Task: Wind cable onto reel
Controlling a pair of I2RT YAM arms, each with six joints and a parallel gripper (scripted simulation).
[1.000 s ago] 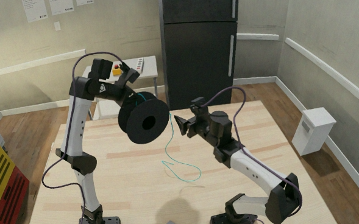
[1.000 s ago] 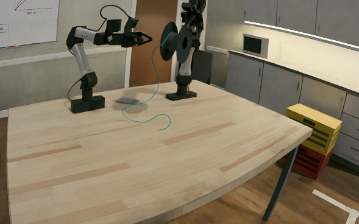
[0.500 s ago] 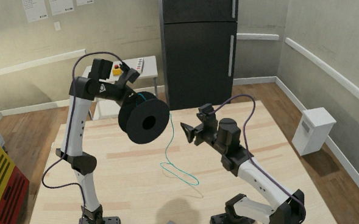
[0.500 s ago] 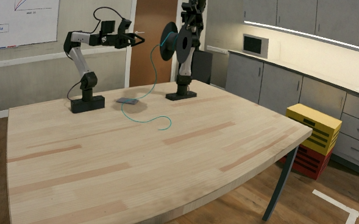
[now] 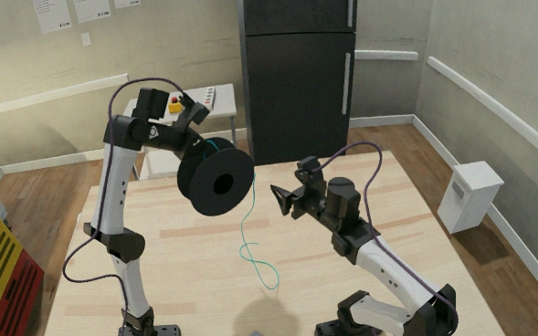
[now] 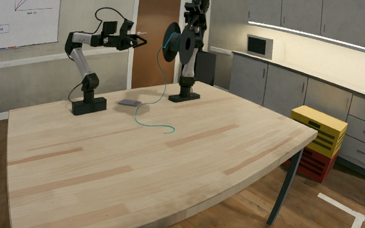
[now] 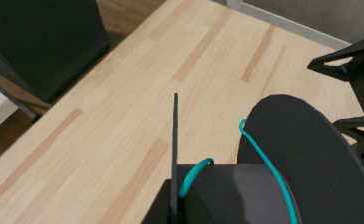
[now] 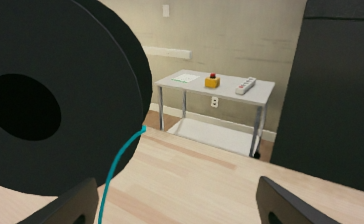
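Note:
The black reel is 3 cm behind my left hand, 2 cm to the right of it and 7 cm below it. The rest, counted from my left hand: flat grey plate: 37 cm behind, 10 cm to the right, 45 cm below.

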